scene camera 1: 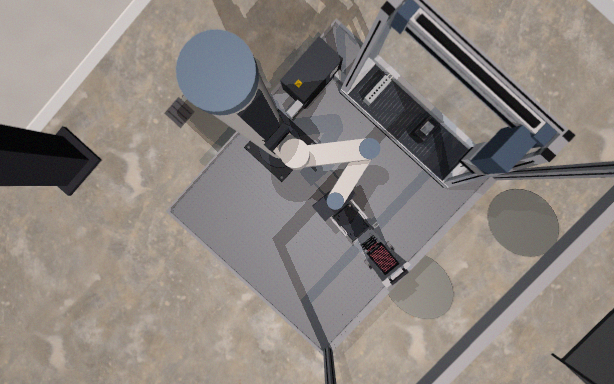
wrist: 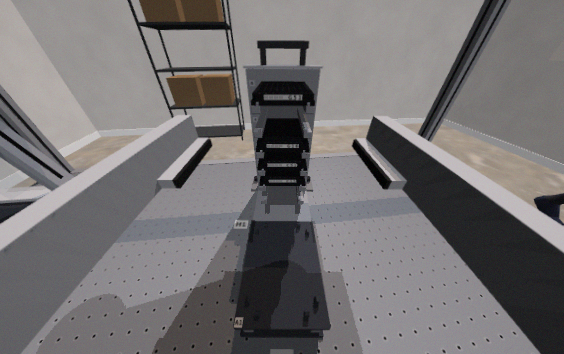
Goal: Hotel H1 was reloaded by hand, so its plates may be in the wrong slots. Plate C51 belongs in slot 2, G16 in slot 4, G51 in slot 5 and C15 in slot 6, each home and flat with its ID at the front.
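Frame: origin at the arm's base, x left, y down, z back, level; metres.
Seen in the pictures: gripper, fingertip midpoint: (scene camera 1: 356,226) (wrist: 282,130).
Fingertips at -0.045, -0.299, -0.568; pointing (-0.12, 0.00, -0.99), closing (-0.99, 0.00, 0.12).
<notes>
Pixels of each thing's top centre, then the offset from my fingertips to it, as dx, dy, dz. "pt": a spot on its surface instead. Level surfaces: height alone.
- G16 at its top centre: (wrist: 282,129) -0.025, +0.073, -0.192
- C51 at its top centre: (wrist: 282,146) -0.024, +0.108, -0.192
- C15 at its top centre: (wrist: 282,161) -0.025, +0.144, -0.192
- nest A1 at its top centre: (wrist: 282,259) (scene camera 1: 351,222) -0.003, +0.216, -0.021
- perforated deck at its surface level: dy +0.286
- dark box at a spot on its surface: (scene camera 1: 312,70) pt +0.444, +0.171, +0.679
Hotel H1 (scene camera 1: 403,267) (wrist: 318,74) stands ahead of my gripper. In the wrist view, plate G51 (wrist: 282,97) is at the top, with a plateless rail level below it. Beneath that sit G16 (wrist: 282,146), C51 (wrist: 282,165) and C15 (wrist: 282,181), labels to the front, and a plateless lowest rail level. Counted from below, these look like slots 6, 4, 3 and 2. The lower labels are small and blurred. The plates look level. My gripper (scene camera 1: 364,233) (wrist: 282,130) is open and empty, back from the hotel, above the nest A1 (scene camera 1: 350,220) (wrist: 282,280).
The perforated deck (scene camera 1: 240,215) (wrist: 390,260) lies around the nest and hotel. A framed machine with a dark bed (scene camera 1: 400,120) stands at the deck's upper right in the scene view. A dark box (scene camera 1: 312,70) stands near the arm's column (scene camera 1: 216,71). Shelving (wrist: 195,69) is behind, against the wall.
</notes>
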